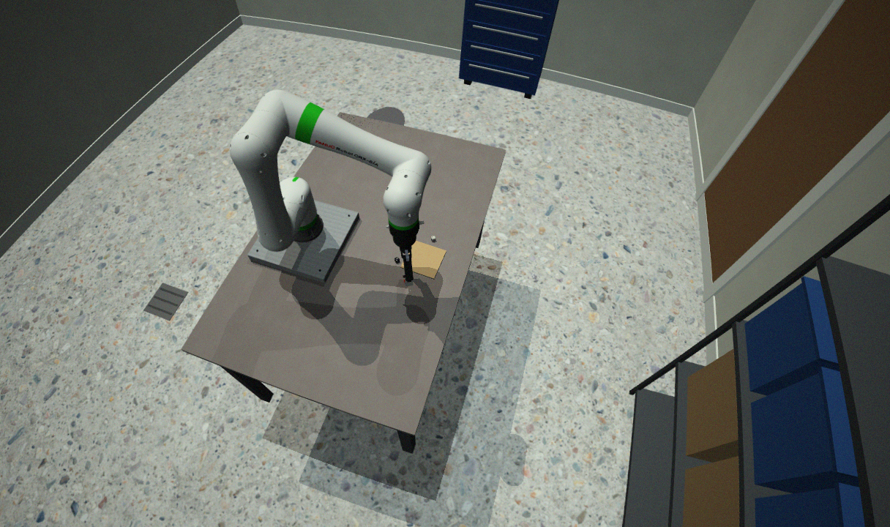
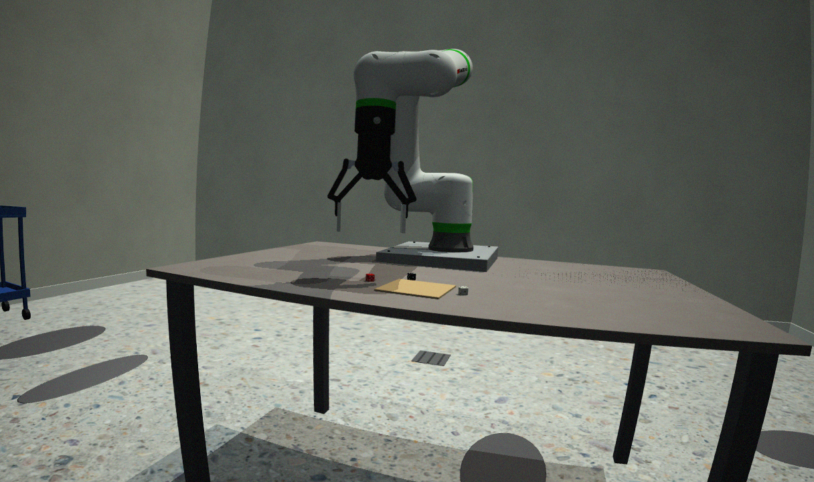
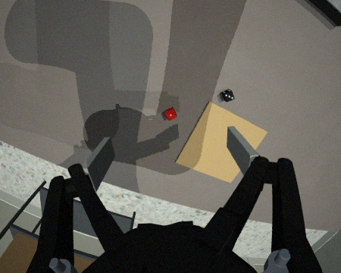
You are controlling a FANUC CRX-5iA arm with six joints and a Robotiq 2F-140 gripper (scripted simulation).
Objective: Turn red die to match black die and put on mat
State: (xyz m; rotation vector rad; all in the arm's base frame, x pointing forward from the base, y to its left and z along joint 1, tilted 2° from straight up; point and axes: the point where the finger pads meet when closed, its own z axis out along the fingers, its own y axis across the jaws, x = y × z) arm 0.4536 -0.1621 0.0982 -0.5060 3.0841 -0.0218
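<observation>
Right now the red die is 12 cm below my hand. Also, from my hand: tan mat 4 cm ahead, 12 cm to the left, 12 cm below; white die 7 cm ahead, 22 cm to the left, 12 cm below; black die 6 cm behind, 9 cm to the left, 12 cm below.
</observation>
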